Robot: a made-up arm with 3 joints. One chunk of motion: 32 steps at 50 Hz.
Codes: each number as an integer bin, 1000 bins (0 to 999) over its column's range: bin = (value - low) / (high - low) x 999, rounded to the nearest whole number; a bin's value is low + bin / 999 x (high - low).
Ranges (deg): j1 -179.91..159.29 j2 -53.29..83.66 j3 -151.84..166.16
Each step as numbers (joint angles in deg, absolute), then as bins.
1 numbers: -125.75 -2.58 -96.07
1 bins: 160 370 175
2 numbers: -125.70 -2.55 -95.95
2 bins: 160 370 176
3 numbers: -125.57 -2.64 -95.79
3 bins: 160 369 176
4 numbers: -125.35 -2.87 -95.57
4 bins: 161 368 177
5 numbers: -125.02 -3.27 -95.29
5 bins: 162 365 178
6 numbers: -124.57 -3.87 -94.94
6 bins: 163 361 179
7 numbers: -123.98 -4.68 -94.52
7 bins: 165 355 180
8 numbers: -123.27 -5.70 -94.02
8 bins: 167 347 182
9 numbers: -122.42 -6.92 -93.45
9 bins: 169 338 183
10 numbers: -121.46 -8.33 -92.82
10 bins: 172 328 185
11 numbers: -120.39 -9.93 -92.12
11 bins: 175 316 188
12 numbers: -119.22 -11.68 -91.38
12 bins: 179 304 190
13 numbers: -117.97 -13.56 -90.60
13 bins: 182 290 192
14 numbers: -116.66 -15.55 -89.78
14 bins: 186 275 195
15 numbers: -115.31 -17.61 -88.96
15 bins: 190 260 198
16 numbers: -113.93 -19.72 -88.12
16 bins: 194 245 200
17 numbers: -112.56 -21.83 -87.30
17 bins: 198 229 203
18 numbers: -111.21 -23.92 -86.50
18 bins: 202 214 205
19 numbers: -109.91 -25.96 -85.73
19 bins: 206 199 208
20 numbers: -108.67 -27.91 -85.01
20 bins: 210 185 210
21 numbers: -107.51 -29.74 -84.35
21 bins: 213 172 212
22 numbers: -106.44 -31.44 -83.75
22 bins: 216 159 214
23 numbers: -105.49 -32.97 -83.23
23 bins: 219 148 216
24 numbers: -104.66 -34.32 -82.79
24 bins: 222 138 217
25 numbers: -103.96 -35.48 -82.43
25 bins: 224 130 218
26 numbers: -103.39 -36.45 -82.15
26 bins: 225 123 219
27 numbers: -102.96 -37.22 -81.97
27 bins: 227 117 219
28 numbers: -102.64 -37.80 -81.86
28 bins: 228 113 220
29 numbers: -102.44 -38.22 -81.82
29 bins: 228 110 220
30 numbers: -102.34 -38.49 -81.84
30 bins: 228 108 220
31 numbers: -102.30 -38.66 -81.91
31 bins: 229 107 220
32 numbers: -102.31 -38.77 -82.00
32 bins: 229 106 219
